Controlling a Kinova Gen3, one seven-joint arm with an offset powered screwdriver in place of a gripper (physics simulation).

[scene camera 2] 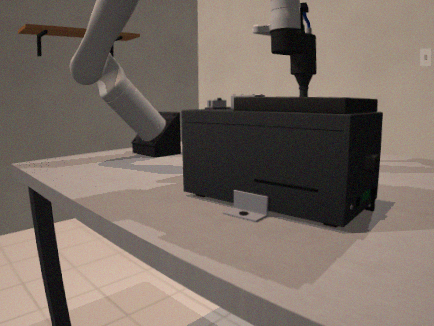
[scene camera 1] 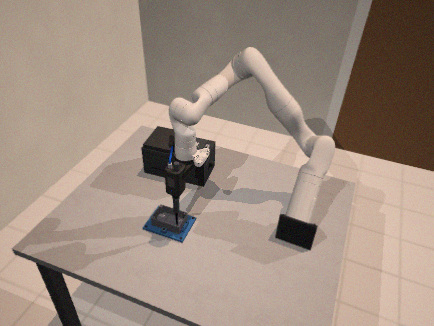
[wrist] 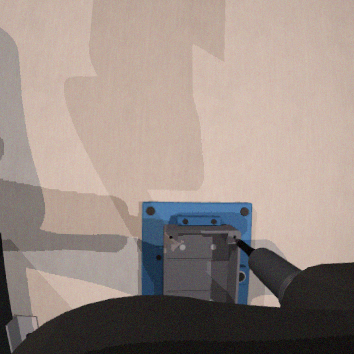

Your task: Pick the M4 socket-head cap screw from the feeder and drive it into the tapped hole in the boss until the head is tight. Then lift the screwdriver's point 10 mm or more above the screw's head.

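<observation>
The grey open-topped box (scene camera 1: 161,222) (wrist: 187,272) sits on a blue plate (scene camera 1: 187,231) (wrist: 197,207). My screwdriver (scene camera 1: 176,222) (wrist: 238,242) points down with its thin dark tip at the box's corner boss, at the upper right of the box in the wrist view. A small dark spot shows on the boss right by the tip; whether it is the screw's head or the tapped hole is too small to tell. No screw can be made out on the tip. In scene camera 2 the black feeder (scene camera 1: 155,161) (scene camera 2: 265,150) hides the tip, the box and the plate.
The feeder stands behind the box in scene camera 1. A small light angle bracket (scene camera 2: 251,202) stands by its foot. The arm's black base mount (scene camera 1: 296,232) (scene camera 2: 170,135) is bolted on the table at the right of scene camera 1. A wooden shelf (scene camera 2: 65,31) hangs on the wall.
</observation>
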